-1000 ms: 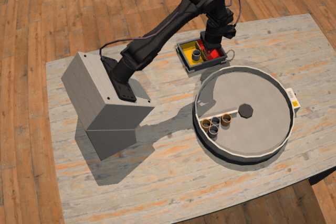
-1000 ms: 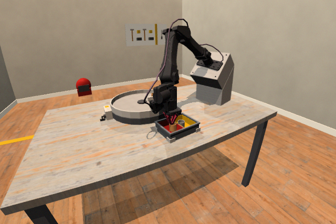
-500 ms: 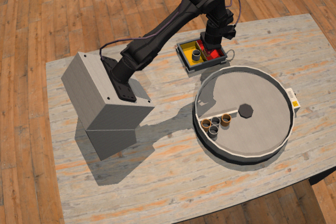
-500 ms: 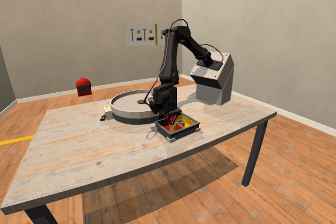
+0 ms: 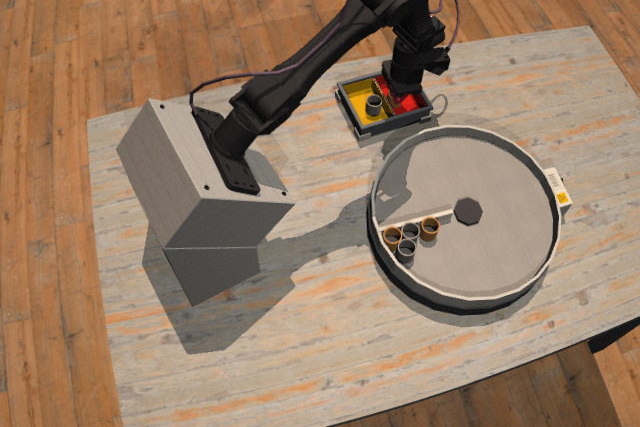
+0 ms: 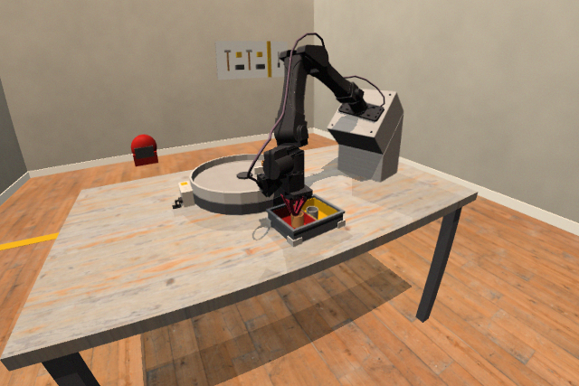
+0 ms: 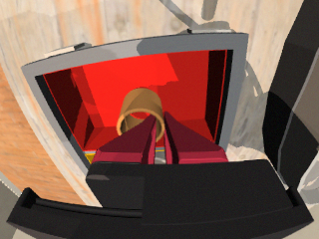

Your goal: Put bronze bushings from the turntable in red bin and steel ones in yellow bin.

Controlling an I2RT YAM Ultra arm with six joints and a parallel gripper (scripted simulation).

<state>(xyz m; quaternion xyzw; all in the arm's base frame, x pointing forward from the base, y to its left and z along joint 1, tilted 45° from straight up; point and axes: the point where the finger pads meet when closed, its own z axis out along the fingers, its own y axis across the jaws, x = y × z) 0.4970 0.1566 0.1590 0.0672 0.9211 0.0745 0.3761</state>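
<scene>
My gripper is now 2 cm short of the red bin, 2 cm to the right of it and 2 cm above it. The rest, counted from my hand: turntable (1 cm ahead, 34 cm to the right, 1 cm above); two-part bin tray (3 cm behind, 2 cm to the left, 2 cm below); yellow bin (7 cm behind, 2 cm to the left, 2 cm below).
</scene>
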